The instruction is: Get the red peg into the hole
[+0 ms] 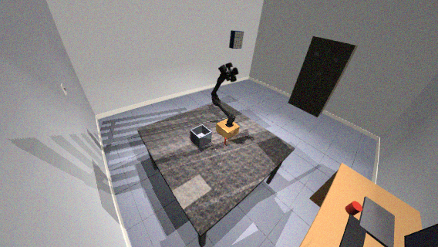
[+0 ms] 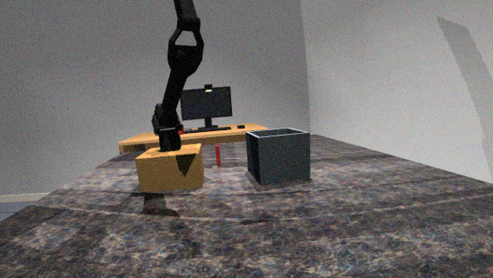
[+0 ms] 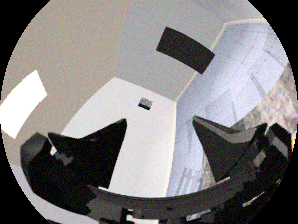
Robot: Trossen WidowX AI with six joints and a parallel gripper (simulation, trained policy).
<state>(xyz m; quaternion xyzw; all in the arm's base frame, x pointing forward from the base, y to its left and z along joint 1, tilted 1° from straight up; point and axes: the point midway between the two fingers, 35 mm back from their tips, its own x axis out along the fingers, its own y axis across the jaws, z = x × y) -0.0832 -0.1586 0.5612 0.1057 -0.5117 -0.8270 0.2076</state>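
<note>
The red peg is 270 mm ahead of my gripper tip, 290 mm to the left of it and 630 mm below it. From my gripper tip the other things lie so: plate 460 mm ahead, 110 mm to the left, 620 mm below.
</note>
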